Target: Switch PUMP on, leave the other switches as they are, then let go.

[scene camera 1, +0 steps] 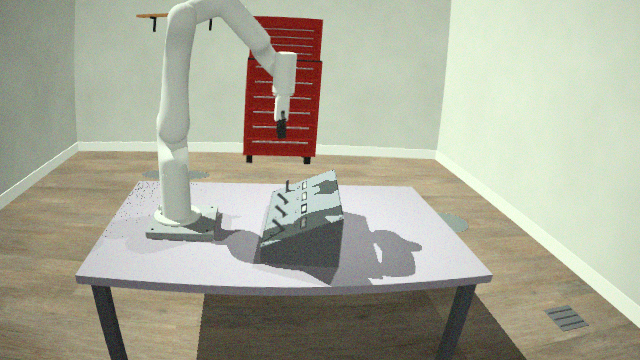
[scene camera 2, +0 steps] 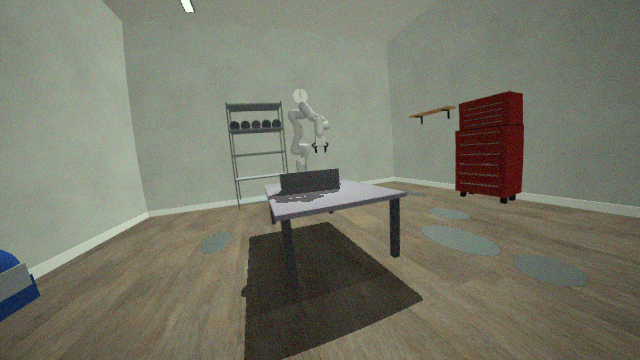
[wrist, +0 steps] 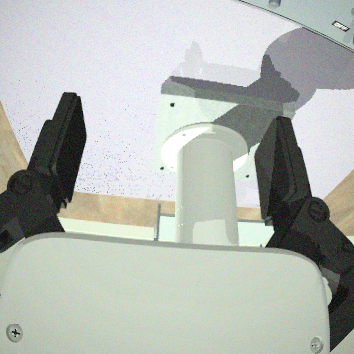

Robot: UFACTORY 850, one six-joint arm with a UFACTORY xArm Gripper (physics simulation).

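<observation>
The grey sloped switch panel stands on the table. In scene camera 1 it carries a row of levers: the farthest lever stands nearly upright, while the second lever, the third lever and the nearest lever slant up to the left. I cannot read which is PUMP. Scene camera 2 shows the panel's back. My gripper is open and empty, pointing down high above the panel. In the wrist view, part of the panel shows at the upper right.
The arm's base plate is bolted to the table, left of the panel in scene camera 1. A red tool cabinet stands on the floor beyond the table. A shelf rack stands by the wall.
</observation>
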